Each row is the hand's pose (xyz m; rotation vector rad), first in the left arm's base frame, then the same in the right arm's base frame.
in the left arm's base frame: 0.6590 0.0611 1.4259 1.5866 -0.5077 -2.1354
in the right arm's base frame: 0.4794 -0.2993 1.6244 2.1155 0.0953 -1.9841
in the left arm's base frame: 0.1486 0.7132 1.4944 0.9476 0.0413 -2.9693
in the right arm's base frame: -0.1811 0.1734 1.7996 1.3091 0.8175 -2.6572
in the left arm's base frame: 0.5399 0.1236 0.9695 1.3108 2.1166 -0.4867
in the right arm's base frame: 0.4527 -0.0403 1.2261 1.3034 2.1568 0.2958
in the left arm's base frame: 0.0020 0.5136 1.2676 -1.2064 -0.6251 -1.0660
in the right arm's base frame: -0.2185 0.0912 1.4762 -0.5710 -0.6433 -1.1455
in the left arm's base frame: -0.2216 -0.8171 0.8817 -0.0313 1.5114 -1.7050
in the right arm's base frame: -0.0075 -0.9071 0.5125 0.2920 1.6009 -1.1077
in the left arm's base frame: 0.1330 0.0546 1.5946 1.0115 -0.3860 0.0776
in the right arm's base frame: -0.0518 -0.4490 1.5997 1.5192 -0.5790 0.3206
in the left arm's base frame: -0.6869 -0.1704 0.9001 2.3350 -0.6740 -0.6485
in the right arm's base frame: -0.6131 -0.4096 0.6570 2.9322 -0.4293 -0.4241
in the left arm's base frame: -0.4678 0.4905 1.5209 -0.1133 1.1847 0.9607
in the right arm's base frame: -0.7113 -0.1068 1.5339 0.0188 0.6682 1.3315
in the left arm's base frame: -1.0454 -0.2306 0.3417 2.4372 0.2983 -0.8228
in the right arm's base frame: -0.8117 -0.2370 0.0449 2.8595 0.6781 -0.3353
